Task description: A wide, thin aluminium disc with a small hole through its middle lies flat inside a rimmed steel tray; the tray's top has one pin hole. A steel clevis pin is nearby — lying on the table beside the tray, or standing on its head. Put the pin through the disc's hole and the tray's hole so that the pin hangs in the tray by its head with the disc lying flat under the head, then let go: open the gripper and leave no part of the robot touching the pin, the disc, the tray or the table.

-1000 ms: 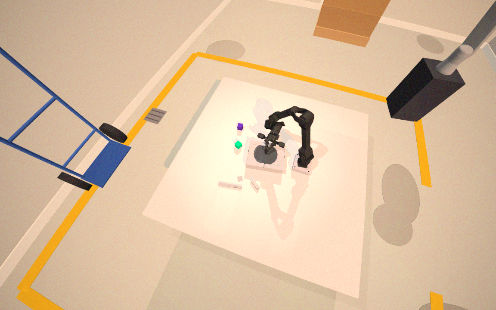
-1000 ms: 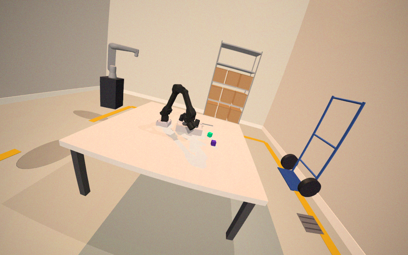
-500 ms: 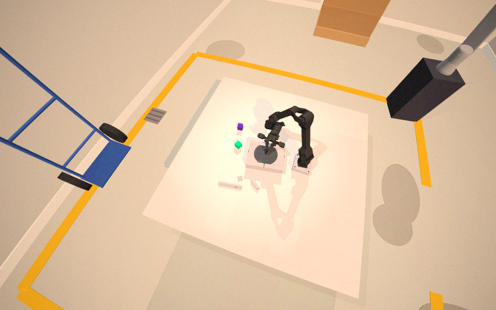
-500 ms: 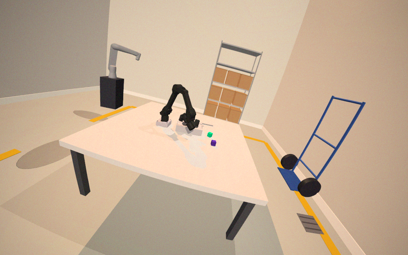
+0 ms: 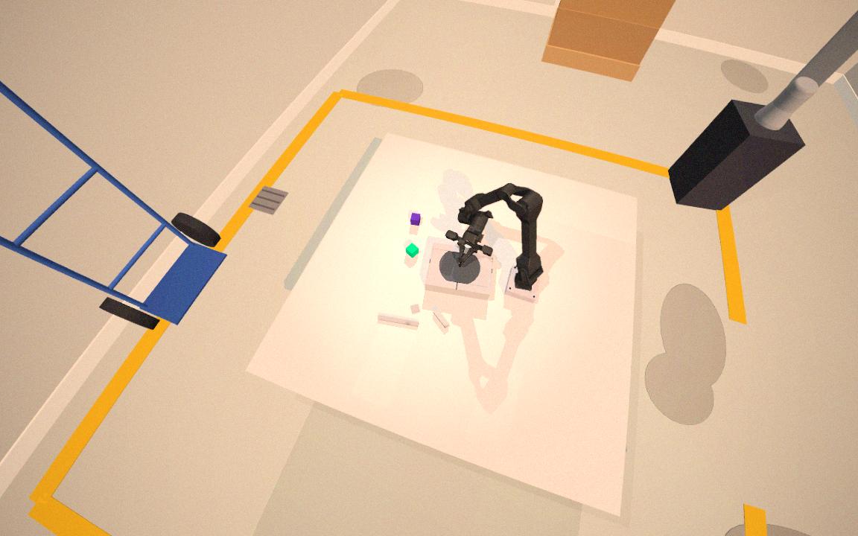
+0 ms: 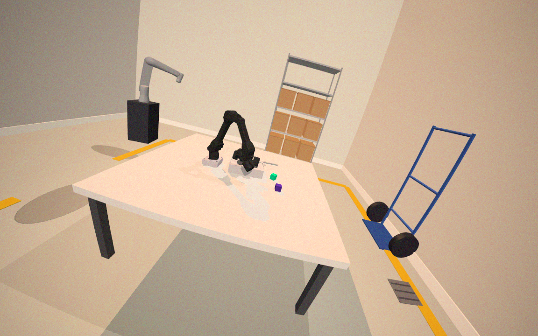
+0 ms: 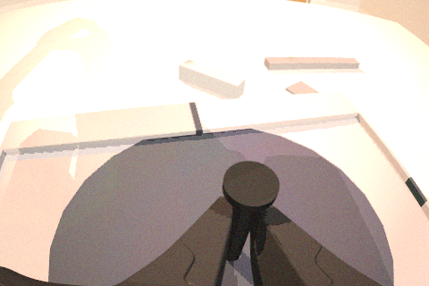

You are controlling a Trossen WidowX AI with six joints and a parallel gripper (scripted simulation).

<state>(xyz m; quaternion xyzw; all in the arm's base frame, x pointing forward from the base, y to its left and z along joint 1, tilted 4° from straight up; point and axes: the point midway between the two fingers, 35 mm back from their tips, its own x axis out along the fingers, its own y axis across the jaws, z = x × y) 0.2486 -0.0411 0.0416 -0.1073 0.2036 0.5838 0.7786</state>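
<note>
Now: gripper tip 1 cm above the clevis pin. Round my gripper tip: pale rimmed tray 4 cm below, 1 cm behind; then aluminium disc 3 cm below; then green cube 20 cm ahead, 7 cm below, 6 cm to the right.
</note>
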